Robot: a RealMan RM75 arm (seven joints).
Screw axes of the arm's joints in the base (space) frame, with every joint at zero. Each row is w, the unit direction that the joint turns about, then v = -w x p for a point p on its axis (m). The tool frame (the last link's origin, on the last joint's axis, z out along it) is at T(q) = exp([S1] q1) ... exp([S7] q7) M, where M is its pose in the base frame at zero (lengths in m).
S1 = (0, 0, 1, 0, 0, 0)
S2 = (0, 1, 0, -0.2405, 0, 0)
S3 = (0, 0, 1, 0, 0, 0)
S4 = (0, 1, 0, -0.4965, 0, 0)
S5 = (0, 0, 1, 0, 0, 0)
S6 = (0, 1, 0, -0.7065, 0, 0)
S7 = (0, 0, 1, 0, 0, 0)
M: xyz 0 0 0.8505 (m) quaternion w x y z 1 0 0 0
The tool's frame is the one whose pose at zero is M.
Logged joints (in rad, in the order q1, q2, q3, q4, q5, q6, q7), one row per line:
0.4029, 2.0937, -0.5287, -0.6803, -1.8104, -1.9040, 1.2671
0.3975, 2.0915, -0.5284, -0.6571, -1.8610, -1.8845, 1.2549
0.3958, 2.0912, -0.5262, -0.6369, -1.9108, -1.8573, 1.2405
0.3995, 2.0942, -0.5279, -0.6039, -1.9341, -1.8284, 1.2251
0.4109, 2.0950, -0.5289, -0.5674, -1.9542, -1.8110, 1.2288
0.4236, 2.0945, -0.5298, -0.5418, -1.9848, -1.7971, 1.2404
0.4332, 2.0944, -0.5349, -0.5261, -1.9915, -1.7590, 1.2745
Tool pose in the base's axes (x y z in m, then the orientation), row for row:
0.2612, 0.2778, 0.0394, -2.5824, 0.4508, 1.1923
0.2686, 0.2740, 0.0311, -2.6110, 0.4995, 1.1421
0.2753, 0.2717, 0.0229, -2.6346, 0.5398, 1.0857
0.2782, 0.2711, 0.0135, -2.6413, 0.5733, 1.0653
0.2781, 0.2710, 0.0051, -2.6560, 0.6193, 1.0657
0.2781, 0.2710, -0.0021, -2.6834, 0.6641, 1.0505
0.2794, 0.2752, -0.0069, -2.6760, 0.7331, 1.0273
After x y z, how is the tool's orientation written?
As a rotation vector, in radians.
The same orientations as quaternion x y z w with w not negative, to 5 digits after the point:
-0.88904, 0.15520, 0.41047, 0.13049
-0.89548, 0.17131, 0.39170, 0.12383
-0.90181, 0.18477, 0.37163, 0.12040
-0.90283, 0.19596, 0.36413, 0.11794
-0.90192, 0.21030, 0.36189, 0.10656
-0.90355, 0.22361, 0.35372, 0.09205
-0.90068, 0.24674, 0.34577, 0.09133

